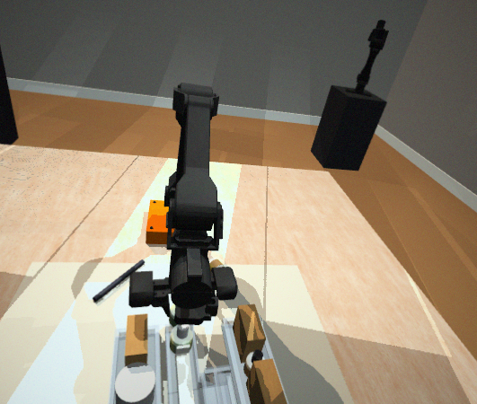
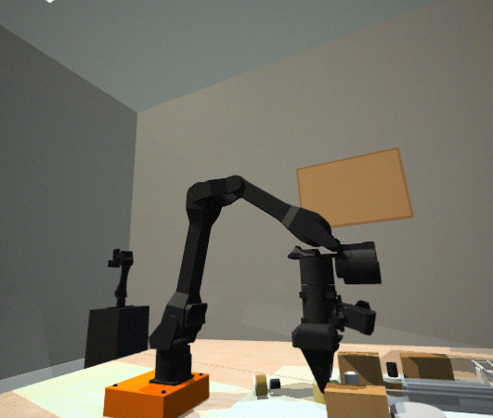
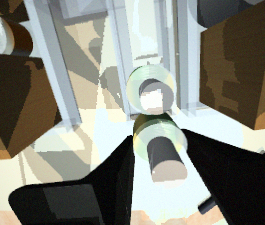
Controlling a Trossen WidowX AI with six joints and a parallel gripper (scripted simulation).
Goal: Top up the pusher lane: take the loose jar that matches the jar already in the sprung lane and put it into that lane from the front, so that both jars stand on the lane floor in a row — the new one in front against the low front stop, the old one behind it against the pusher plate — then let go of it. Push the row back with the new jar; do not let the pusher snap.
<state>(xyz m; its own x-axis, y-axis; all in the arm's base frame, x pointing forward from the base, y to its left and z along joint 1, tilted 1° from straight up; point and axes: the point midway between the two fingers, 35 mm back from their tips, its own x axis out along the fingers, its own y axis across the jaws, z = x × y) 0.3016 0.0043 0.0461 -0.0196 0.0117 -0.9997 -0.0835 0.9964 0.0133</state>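
My gripper tip is now 120 mm short of the grey cylinder, 70 mm to the left of it and 20 mm above it. The rest, counted from my gripper tip: black rod: 130 mm behind, 130 mm to the right, 40 mm below.
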